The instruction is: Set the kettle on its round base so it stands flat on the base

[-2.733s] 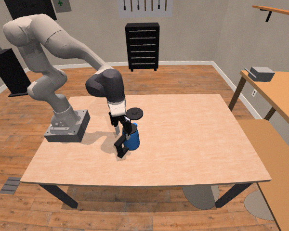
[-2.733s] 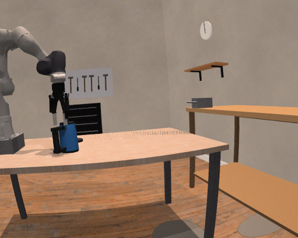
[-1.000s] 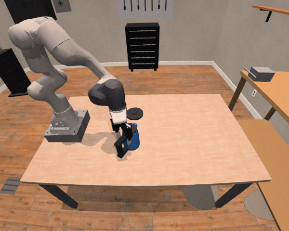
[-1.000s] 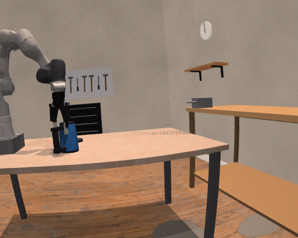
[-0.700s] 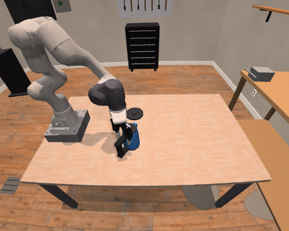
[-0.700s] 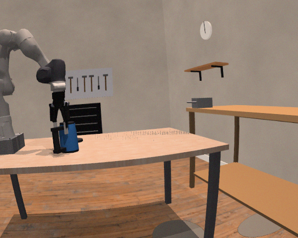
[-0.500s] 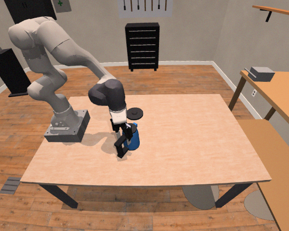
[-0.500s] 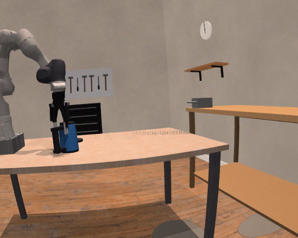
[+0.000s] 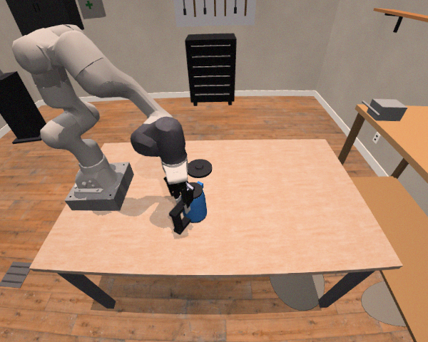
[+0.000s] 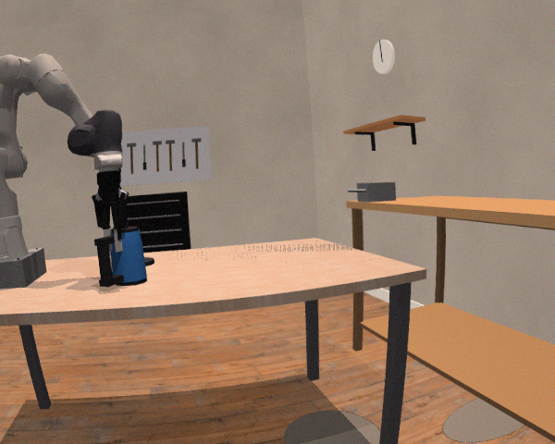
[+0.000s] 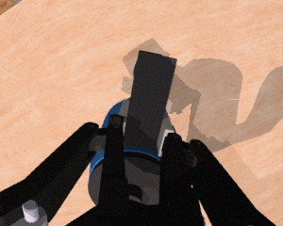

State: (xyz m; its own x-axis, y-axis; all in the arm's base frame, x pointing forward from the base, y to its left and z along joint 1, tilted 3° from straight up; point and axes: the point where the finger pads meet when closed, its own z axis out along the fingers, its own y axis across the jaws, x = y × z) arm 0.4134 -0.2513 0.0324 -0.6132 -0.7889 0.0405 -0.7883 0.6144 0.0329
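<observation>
Right now my hand is 50 mm above the blue kettle, 30 mm to the right of it and 20 mm short of it. From my hand the other things lie so: round base: 360 mm to the left, 130 mm below, 80 mm ahead.
</observation>
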